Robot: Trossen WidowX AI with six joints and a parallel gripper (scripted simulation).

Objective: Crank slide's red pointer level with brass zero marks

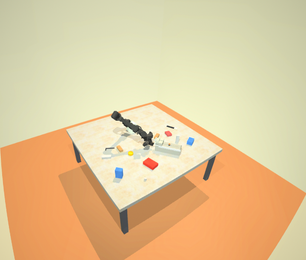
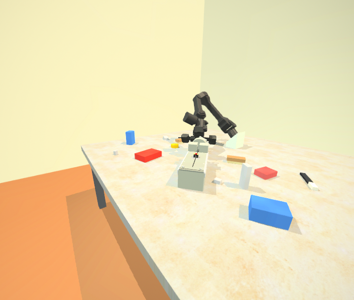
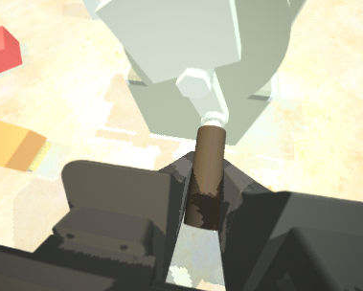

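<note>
Right now the brown crank handle is 3 cm above my gripper tip, 1 cm to the right of it and 1 cm behind it. Also, from my gripper tip: red pointer: 12 cm ahead, 11 cm to the left, 5 cm above; crank: 4 cm above; yellow disc: 25 cm to the right, 4 cm behind, 3 cm below.
</note>
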